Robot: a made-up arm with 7 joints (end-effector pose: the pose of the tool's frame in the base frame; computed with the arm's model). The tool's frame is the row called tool.
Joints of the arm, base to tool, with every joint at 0 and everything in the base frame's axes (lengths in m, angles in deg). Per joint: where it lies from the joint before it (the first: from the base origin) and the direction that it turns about. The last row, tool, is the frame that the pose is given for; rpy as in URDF.
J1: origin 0.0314 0.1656 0.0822 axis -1 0 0
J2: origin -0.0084 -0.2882 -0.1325 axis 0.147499 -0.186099 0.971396
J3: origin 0.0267 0.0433 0.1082 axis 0 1 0
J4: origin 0.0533 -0.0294 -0.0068 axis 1 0 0
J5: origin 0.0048 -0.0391 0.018 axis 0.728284 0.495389 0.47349
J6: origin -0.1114 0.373 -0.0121 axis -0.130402 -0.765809 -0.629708
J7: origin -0.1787 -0.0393 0.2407 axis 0 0 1
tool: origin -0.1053 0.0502 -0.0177 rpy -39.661 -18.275 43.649
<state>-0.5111 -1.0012 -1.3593 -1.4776 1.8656 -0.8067 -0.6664</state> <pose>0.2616 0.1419 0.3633 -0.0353 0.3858 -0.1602</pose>
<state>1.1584 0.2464 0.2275 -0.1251 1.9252 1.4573 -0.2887</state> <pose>0.0905 0.6132 0.7795 -1.0271 0.2143 -0.0766</pose>
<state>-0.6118 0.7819 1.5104 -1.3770 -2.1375 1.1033 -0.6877</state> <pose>0.5025 0.1393 -0.6283 -0.4359 2.8217 0.2855</pose>
Working (the frame after each row of the table, in the pose's form):
after J1: 0.0314 0.1656 0.0822 0.6118 0.0000 0.0000
after J2: 0.0230 0.0058 -0.1918 0.6957 -0.3753 0.6949
after J3: 0.0024 -0.0328 -0.0805 0.0316 1.0093 1.0241
after J4: 0.0250 -0.0138 -0.1342 -1.0867 0.1372 1.5268
after J5: 0.0483 0.0126 -0.1089 -0.9128 -2.2492 0.8325
after J6: 0.2722 0.1471 -0.3978 -0.2872 2.9960 -0.7796
after J7: 0.4731 0.0311 -0.5917 1.2395 -2.6369 0.7271

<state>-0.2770 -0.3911 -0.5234 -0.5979 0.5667 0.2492 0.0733</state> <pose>-0.2239 0.3848 0.1555 -0.7530 -0.6144 0.2702</pose>
Working (the frame after each row of the table, in the pose's form):
after J1: 0.0314 0.1656 0.0822 0.2770 0.0000 0.0000
after J2: 0.0230 -0.0754 -0.1241 0.2158 0.1248 -0.3669
after J3: 0.0725 -0.0701 -0.0154 0.1142 -0.3907 -0.4126
after J4: 0.1093 -0.1186 -0.0086 -0.4674 -0.2541 -0.5139
after J5: 0.0907 -0.1419 0.0228 -0.0223 -0.0220 -0.2488
after J6: 0.0749 0.2466 0.0008 -0.0768 -0.2102 -0.4033
after J7: -0.1464 0.3066 0.1979 -0.0842 -0.2068 -0.3303

